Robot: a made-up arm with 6 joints. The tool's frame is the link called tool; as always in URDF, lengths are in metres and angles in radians. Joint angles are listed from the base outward. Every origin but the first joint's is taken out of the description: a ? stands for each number. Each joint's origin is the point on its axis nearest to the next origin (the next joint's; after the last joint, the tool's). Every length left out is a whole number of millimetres.
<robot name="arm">
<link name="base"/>
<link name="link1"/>
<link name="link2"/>
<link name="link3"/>
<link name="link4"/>
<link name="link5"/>
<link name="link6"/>
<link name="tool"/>
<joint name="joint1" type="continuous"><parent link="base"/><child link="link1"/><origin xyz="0.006 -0.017 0.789" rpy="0 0 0"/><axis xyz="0 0 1"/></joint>
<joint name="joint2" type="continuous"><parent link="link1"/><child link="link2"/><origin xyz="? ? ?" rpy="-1.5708 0 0"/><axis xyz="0 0 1"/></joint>
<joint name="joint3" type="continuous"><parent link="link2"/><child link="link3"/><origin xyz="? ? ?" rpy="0 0 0"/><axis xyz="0 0 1"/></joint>
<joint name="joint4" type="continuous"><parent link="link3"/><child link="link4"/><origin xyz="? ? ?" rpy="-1.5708 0 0"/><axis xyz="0 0 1"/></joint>
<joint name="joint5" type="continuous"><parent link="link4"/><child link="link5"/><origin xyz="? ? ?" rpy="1.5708 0 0"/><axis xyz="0 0 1"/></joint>
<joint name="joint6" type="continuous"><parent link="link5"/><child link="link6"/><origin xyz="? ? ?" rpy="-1.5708 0 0"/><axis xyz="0 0 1"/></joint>
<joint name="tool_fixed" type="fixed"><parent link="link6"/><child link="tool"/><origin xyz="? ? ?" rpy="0 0 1.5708"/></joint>
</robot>
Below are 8 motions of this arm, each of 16 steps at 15 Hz.
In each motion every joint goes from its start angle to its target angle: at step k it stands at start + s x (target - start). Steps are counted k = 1, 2, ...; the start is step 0. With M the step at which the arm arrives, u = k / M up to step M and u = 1 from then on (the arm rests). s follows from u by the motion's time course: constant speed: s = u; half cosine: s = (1 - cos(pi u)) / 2; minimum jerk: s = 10 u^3 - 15 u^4 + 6 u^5.
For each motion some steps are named. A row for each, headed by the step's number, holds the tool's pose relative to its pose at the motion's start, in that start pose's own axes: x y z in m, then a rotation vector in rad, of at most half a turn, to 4 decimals.
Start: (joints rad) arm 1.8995 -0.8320 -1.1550 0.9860 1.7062 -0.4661
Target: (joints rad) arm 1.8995 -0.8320 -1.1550 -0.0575 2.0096 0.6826
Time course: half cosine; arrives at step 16
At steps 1, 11, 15, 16:
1: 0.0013 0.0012 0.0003 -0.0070 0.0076 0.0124
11: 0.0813 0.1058 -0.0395 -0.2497 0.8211 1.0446
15: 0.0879 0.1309 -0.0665 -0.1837 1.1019 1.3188
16: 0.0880 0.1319 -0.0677 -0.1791 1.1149 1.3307

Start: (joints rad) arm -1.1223 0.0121 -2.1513 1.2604 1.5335 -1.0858
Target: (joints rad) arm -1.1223 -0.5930 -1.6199 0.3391 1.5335 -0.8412
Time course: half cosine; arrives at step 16
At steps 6, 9, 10, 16:
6: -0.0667 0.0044 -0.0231 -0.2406 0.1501 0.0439
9: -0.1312 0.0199 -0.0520 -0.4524 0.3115 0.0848
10: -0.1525 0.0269 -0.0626 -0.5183 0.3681 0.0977
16: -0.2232 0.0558 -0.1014 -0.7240 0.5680 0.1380

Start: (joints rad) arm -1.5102 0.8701 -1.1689 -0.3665 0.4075 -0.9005
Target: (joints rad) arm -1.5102 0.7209 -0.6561 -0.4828 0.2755 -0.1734
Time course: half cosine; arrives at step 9
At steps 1, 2, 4, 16:
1: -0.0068 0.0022 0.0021 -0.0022 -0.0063 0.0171
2: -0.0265 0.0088 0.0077 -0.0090 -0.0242 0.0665
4: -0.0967 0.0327 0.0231 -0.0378 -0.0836 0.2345
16: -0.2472 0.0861 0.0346 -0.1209 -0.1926 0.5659

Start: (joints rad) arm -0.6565 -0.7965 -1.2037 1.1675 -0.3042 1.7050
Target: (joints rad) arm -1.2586 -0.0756 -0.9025 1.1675 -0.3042 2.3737
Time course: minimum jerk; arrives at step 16
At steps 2, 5, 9, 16:
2: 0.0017 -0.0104 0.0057 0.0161 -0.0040 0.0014
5: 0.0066 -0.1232 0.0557 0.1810 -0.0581 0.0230
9: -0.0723 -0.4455 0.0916 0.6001 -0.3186 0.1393
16: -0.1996 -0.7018 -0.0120 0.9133 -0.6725 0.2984

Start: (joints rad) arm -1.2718 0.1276 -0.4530 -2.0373 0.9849 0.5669
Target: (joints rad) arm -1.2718 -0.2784 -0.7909 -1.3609 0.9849 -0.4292
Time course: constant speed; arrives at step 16
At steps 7, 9, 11, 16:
7: 0.1598 0.0452 -0.0097 -0.1202 -0.0332 -0.0146
9: 0.2039 0.0642 -0.0199 -0.1335 -0.0517 -0.0146
11: 0.2466 0.0859 -0.0334 -0.1366 -0.0709 -0.0138
16: 0.3458 0.1504 -0.0818 -0.1009 -0.1099 -0.0117

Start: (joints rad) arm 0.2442 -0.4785 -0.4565 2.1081 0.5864 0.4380
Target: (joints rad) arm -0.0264 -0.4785 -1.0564 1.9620 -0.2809 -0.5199
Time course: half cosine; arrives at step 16
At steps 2, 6, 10, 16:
2: -0.0156 0.0061 -0.0025 0.0178 -0.0303 -0.0490
6: -0.1240 0.0542 -0.0375 0.1787 -0.2383 -0.3811
10: -0.2555 0.1372 -0.1362 0.5121 -0.4955 -0.7827
16: -0.3266 0.2147 -0.2477 0.8676 -0.6491 -1.0201

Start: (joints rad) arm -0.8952 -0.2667 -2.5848 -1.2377 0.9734 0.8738
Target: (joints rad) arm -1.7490 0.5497 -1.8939 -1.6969 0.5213 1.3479
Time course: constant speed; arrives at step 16
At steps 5, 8, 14, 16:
5: -0.0998 0.3391 0.1838 -0.0394 0.1123 -0.4111
8: -0.0355 0.5633 0.2934 -0.1274 0.1720 -0.6334
14: 0.3290 0.9561 0.3947 -0.4632 0.2992 -0.9618
16: 0.4918 1.0547 0.3716 -0.6183 0.3498 -1.0205

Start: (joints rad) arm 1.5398 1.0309 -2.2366 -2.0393 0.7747 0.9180
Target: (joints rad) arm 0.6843 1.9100 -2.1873 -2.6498 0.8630 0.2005
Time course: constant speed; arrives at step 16
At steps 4, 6, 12, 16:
4: -0.1669 0.2793 0.0829 -0.1715 -0.0693 -0.4253
6: -0.2426 0.4282 0.0874 -0.2431 -0.1387 -0.6223
12: -0.4419 0.8428 -0.0526 -0.3662 -0.4644 -1.1219
16: -0.5557 1.0374 -0.2533 -0.3472 -0.7472 -1.3550

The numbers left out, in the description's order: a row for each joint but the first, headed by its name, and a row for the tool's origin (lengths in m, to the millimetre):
joint2: -0.009 -0.012 0
joint3: 0.106 -0.427 0
joint4: 0.098 0.547 0
joint5: 0.004 -0.016 0
joint6: 0.065 0.136 0
tool: 0.017 0.02 0

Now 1 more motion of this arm.
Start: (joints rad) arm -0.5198 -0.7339 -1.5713 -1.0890 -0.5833 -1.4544
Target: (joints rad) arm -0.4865 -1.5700 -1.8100 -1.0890 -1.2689 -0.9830
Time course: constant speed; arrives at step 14
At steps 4, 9, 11, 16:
4: 0.2118 0.1420 -0.1218 -0.1484 0.3754 -0.0317
9: 0.4460 0.2321 -0.3610 -0.2267 0.8404 -0.1491
11: 0.5223 0.2387 -0.4743 -0.2253 1.0152 -0.2241
16: 0.6130 0.2181 -0.6529 -0.1906 1.2541 -0.3692

